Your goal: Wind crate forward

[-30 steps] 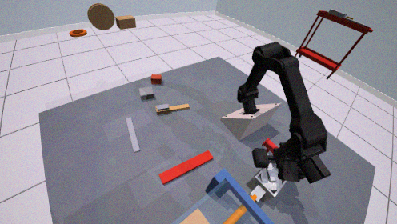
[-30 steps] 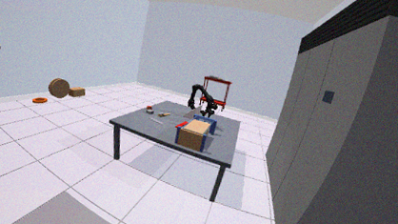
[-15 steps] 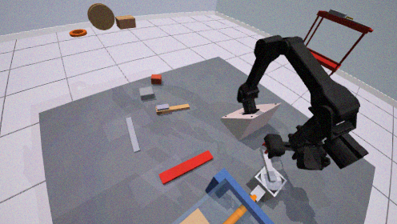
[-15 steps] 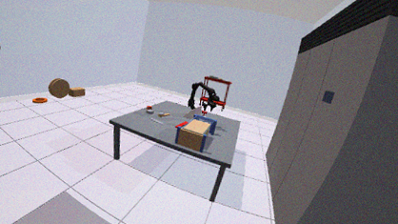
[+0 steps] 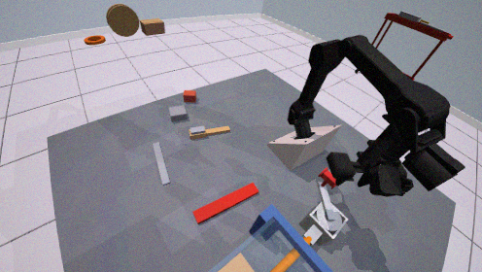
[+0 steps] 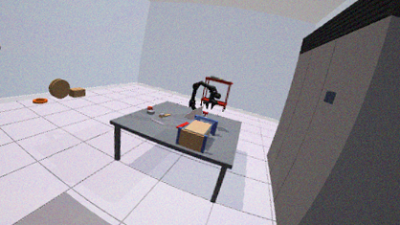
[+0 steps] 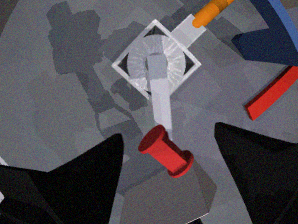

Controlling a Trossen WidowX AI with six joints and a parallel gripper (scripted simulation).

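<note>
Right now my gripper tip is 4 cm past the red knob, 4 cm to the left of it and 8 cm above it. Round my gripper tip: hand winch (1 cm ahead, 2 cm to the left, 18 cm below); then winch handle (1 cm behind, 1 cm to the right, 11 cm below); then blue frame (19 cm ahead, 2 cm to the left, 11 cm below).
</note>
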